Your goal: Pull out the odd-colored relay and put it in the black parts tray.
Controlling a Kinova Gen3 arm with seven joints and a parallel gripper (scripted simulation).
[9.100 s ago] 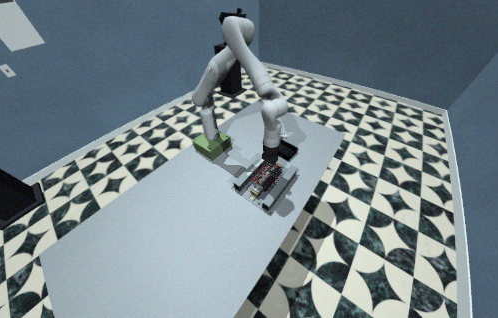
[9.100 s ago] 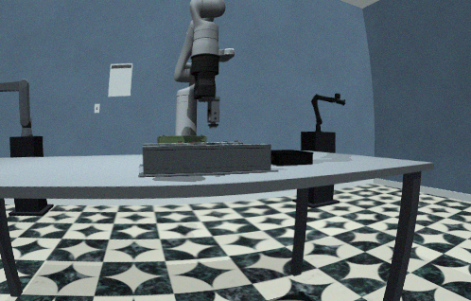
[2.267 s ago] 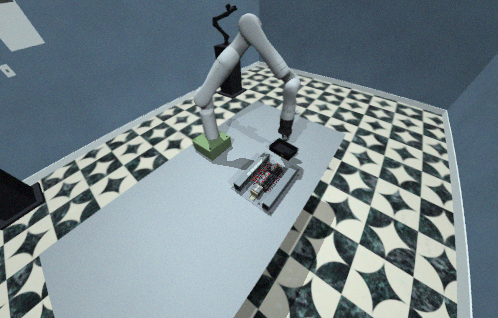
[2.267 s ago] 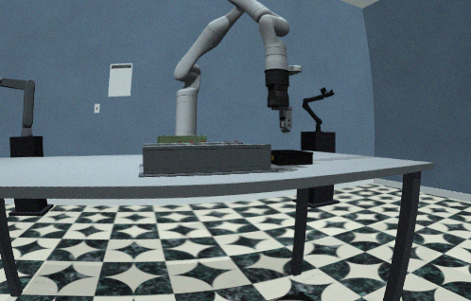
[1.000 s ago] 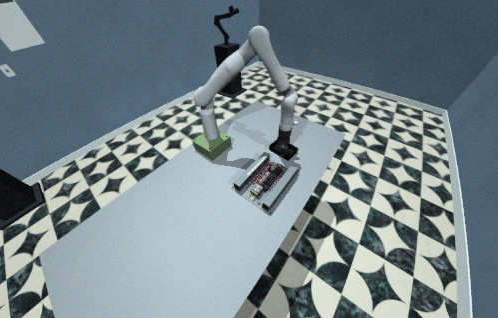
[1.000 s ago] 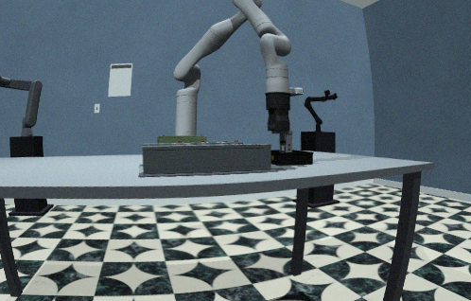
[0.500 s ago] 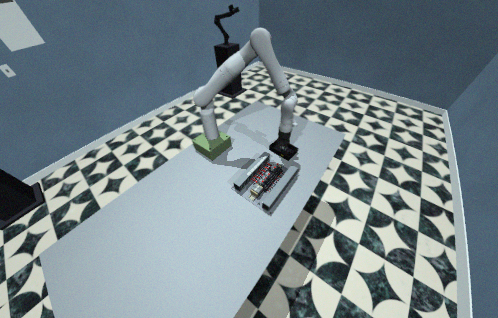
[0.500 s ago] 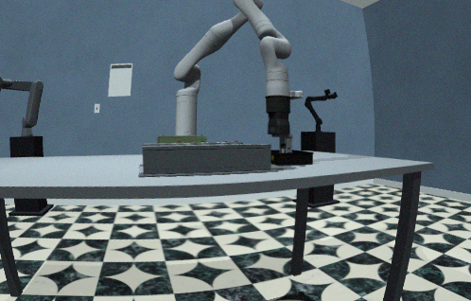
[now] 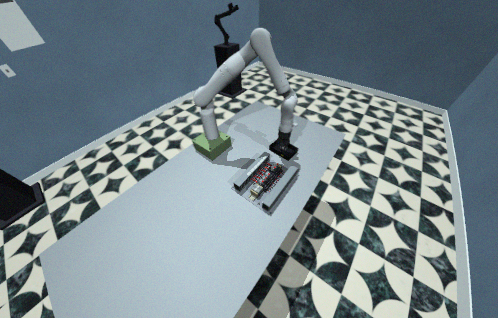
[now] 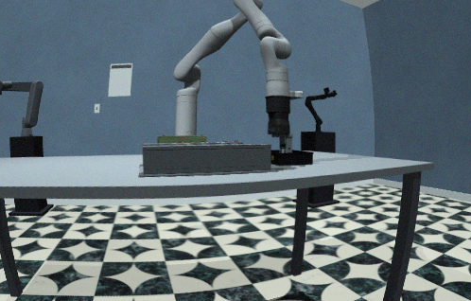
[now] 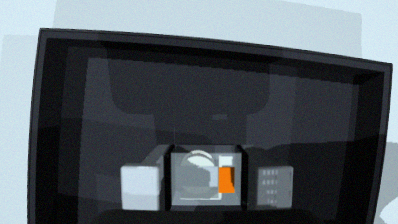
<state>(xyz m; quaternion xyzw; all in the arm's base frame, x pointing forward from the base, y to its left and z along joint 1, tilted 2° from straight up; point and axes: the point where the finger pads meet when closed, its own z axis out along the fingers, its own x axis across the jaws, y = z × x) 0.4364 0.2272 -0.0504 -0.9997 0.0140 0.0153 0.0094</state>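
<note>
Now: hand 10 mm above the K54 relay. Also, from my hand: black parts tray (20 mm below); then K52 relay (40 mm ahead, 180 mm to the right, 10 mm above); then K53 relay (40 mm ahead, 210 mm to the right, 10 mm above).
</note>
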